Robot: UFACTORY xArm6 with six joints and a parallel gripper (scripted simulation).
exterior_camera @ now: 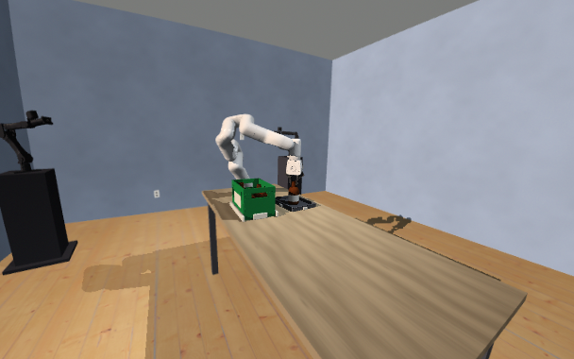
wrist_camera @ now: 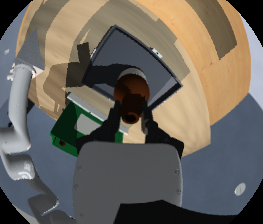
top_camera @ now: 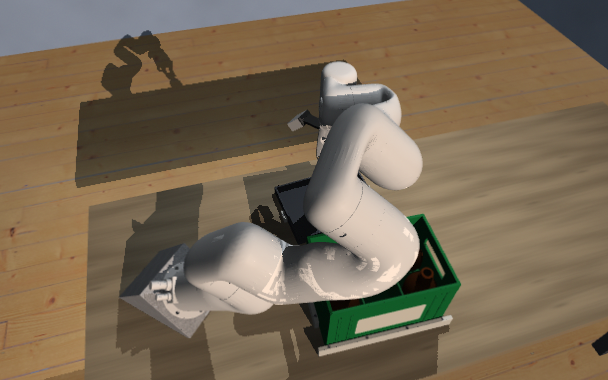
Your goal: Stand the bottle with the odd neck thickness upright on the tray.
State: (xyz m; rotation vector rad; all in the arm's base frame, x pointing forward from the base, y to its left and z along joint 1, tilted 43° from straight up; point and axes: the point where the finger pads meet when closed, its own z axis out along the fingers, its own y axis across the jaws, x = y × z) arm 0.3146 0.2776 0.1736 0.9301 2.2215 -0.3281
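The dark tray is 140 mm below my hand. Also, from my hand: green crate (300 mm to the right, 70 mm below, 30 mm behind).
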